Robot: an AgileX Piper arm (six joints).
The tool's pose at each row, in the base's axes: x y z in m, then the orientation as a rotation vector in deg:
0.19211 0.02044 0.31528 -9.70 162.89 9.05
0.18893 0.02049 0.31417 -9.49 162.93 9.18
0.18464 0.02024 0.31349 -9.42 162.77 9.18
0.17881 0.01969 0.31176 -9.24 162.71 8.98
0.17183 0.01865 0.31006 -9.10 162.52 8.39
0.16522 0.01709 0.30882 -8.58 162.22 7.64
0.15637 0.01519 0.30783 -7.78 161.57 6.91
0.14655 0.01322 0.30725 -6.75 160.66 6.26
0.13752 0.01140 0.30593 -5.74 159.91 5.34
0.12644 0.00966 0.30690 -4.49 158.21 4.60
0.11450 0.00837 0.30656 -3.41 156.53 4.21
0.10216 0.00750 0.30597 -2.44 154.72 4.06
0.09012 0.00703 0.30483 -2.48 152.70 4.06
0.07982 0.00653 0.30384 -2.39 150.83 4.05
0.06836 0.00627 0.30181 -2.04 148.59 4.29
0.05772 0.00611 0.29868 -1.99 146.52 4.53
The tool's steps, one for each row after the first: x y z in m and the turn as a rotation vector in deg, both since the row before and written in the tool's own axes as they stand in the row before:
0.00334 0.00037 0.00018 -0.07 0.02 0.16
0.00431 0.00024 -0.00057 0.01 -0.17 0.03
0.00611 0.00005 -0.00006 0.16 -0.08 0.10
0.00724 -0.00030 -0.00048 0.42 -0.21 0.02
0.00680 -0.00083 -0.00089 0.58 -0.35 0.25
0.00887 -0.00092 -0.00186 0.60 -0.71 0.42
0.00963 -0.00094 -0.00265 0.58 -0.98 0.57
0.00906 -0.00104 -0.00184 0.77 -0.81 0.54
0.01016 -0.00079 -0.00478 0.69 -1.76 0.69
0.01126 -0.00052 -0.00415 0.43 -1.72 0.63
0.01158 -0.00025 -0.00439 0.25 -1.84 0.59
0.01138 -0.00002 -0.00411 -0.02 -2.02 -0.10
0.00962 -0.00010 -0.00385 0.01 -1.87 0.00
0.01100 0.00014 -0.00380 -0.12 -2.25 0.22
0.01072 0.00013 -0.00286 -0.18 -2.07 0.02

